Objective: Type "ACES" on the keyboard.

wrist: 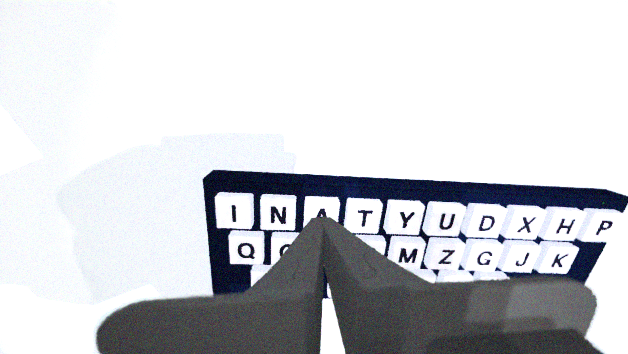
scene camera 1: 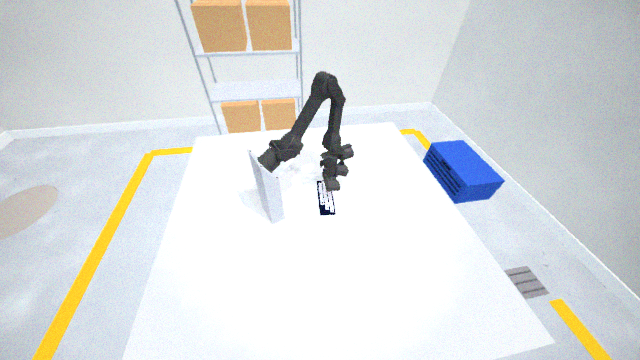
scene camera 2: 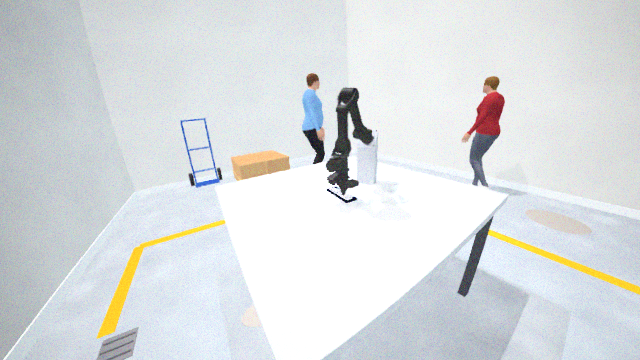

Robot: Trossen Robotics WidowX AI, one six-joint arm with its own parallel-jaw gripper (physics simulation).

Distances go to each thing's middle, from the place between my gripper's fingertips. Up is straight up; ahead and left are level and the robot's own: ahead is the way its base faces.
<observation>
I see the key (wrist: 315, 206) 1 cm below my hand.
</observation>
